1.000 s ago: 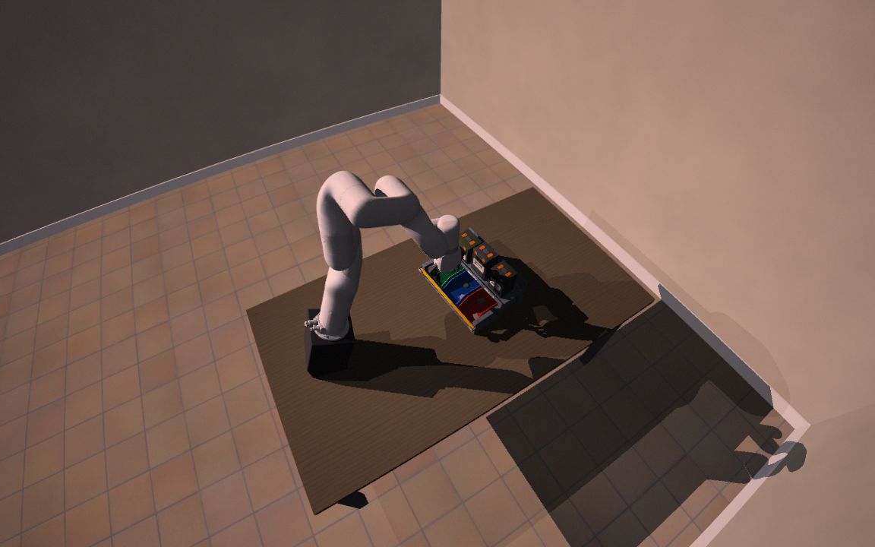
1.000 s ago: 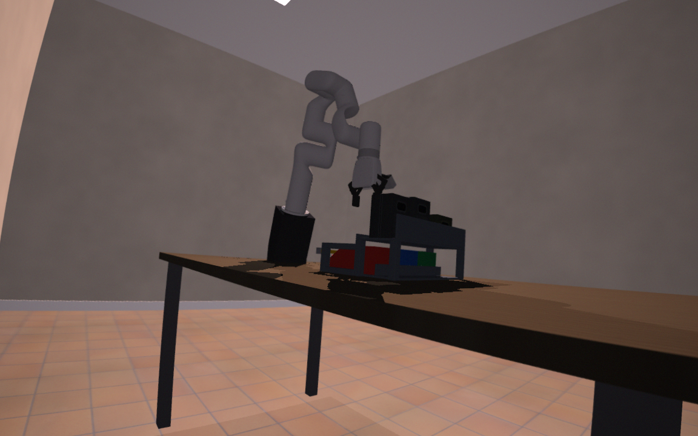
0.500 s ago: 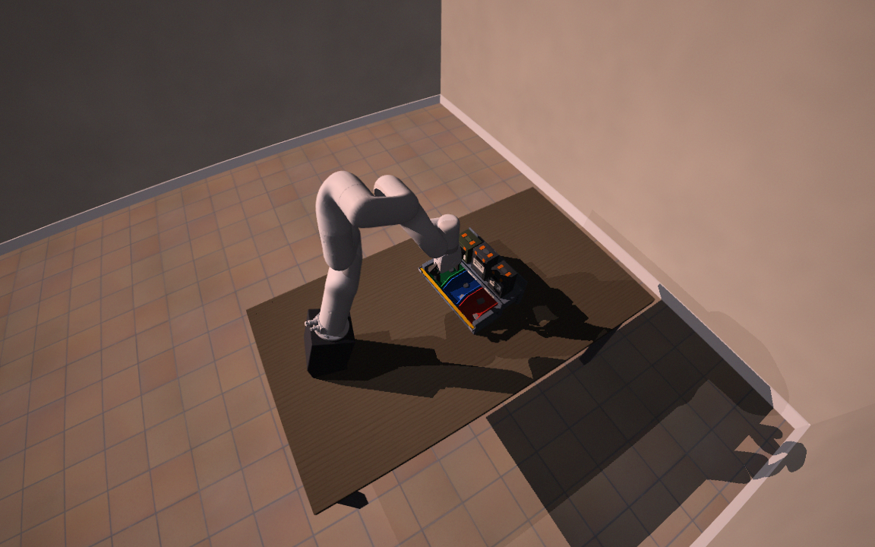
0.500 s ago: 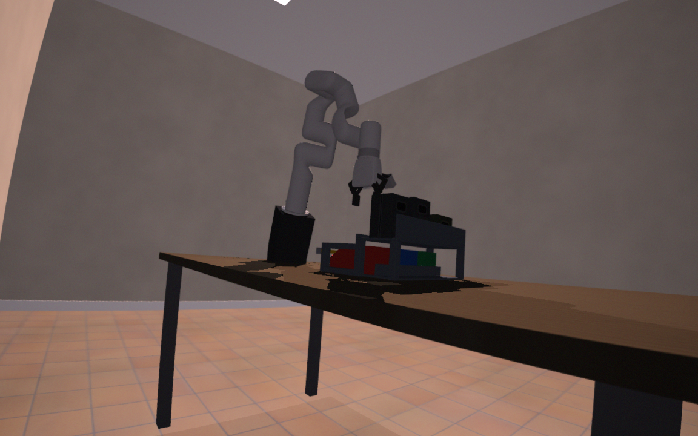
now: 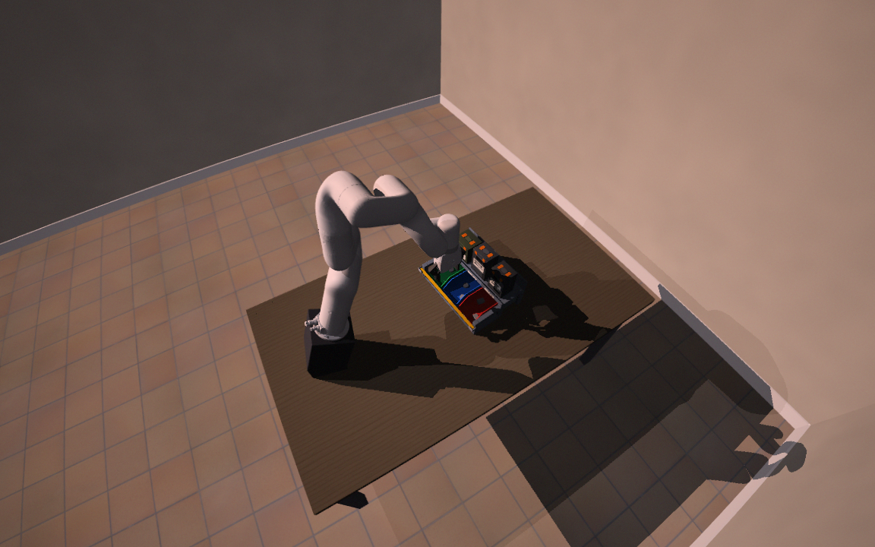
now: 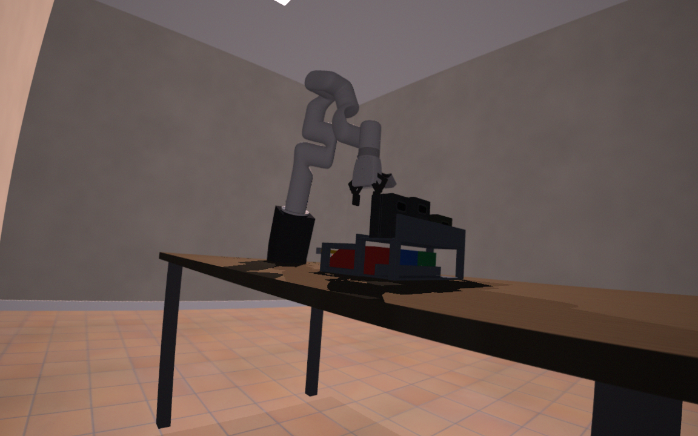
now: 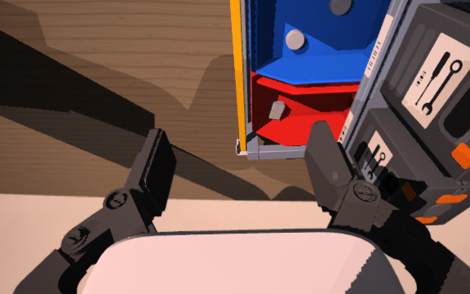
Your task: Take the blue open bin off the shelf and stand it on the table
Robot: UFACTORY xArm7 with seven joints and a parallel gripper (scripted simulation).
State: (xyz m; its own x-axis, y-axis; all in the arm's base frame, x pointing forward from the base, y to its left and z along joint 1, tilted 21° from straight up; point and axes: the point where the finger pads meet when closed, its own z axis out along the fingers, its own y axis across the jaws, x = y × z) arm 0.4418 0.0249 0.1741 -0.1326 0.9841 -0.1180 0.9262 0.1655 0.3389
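The thin yellow bar is 18 cm below my hand. From my hand the other things lie so: red bin (12 cm ahead, 10 cm to the right, 20 cm below); then blue open bin (10 cm ahead, 1 cm to the left, 20 cm below); then green bin (9 cm ahead, 13 cm to the left, 20 cm below).
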